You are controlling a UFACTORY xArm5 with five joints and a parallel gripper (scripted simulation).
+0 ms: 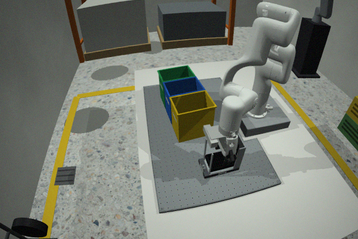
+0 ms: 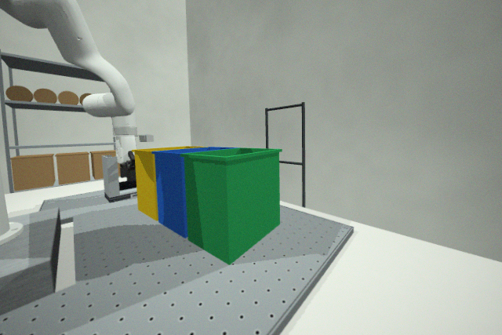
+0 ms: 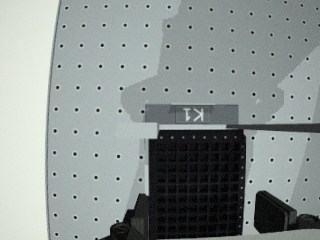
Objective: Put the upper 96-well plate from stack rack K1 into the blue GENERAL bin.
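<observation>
The black 96-well plate lies 3 cm below my hand. From my hand the other things lie so: blue bin (14 cm ahead, 35 cm to the right, 2 cm above); then yellow bin (11 cm ahead, 23 cm to the right, 2 cm above); then light plate (5 cm below).
</observation>
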